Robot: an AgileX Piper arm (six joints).
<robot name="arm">
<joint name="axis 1" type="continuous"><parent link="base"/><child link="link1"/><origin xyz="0 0 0.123" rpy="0 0 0"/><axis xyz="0 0 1"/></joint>
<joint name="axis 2" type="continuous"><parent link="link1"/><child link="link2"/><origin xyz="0 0 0" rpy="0 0 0"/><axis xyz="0 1 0"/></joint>
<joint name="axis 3" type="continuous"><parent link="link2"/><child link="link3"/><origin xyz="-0.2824 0 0.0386" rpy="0 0 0"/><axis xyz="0 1 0"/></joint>
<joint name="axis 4" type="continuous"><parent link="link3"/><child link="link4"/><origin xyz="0.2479 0 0.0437" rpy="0 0 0"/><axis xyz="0.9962 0 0.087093"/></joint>
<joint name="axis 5" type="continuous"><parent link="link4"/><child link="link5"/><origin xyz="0 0 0" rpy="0 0 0"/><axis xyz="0 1 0"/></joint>
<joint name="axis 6" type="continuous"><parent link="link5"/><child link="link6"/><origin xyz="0.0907 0 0.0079" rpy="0 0 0"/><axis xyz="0.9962 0 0.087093"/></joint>
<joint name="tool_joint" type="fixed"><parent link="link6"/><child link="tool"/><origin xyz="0 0 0" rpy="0 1.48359 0"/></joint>
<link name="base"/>
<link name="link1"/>
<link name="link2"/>
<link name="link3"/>
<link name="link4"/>
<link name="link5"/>
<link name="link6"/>
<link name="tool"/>
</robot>
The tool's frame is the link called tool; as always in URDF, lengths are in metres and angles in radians. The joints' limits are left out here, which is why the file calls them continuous.
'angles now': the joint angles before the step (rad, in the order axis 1, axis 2, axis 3, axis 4, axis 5, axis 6). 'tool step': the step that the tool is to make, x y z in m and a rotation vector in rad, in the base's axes. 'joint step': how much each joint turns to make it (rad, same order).
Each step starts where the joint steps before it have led.
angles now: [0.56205 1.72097 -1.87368 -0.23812 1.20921 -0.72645]
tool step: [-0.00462 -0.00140 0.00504 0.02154 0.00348 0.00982]
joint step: [-0.00219 -0.01510 -0.00090 0.02551 0.00579 -0.00878]
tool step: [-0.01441 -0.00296 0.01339 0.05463 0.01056 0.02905]
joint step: [-0.00052 -0.04281 -0.00022 0.06455 0.02003 -0.01925]
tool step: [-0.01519 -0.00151 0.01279 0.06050 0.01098 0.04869]
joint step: [-0.00002 -0.04167 0.00001 0.07979 0.01568 -0.03185]
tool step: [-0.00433 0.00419 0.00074 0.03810 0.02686 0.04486]
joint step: [0.00000 -0.00363 0.00000 0.06772 0.00526 -0.02823]
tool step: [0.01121 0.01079 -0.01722 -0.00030 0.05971 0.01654]
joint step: [0.00000 0.05018 -0.00008 0.03692 0.00078 -0.00613]
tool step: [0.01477 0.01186 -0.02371 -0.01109 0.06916 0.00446]
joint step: [-0.00027 0.06562 0.00083 0.02681 -0.00206 0.00249]
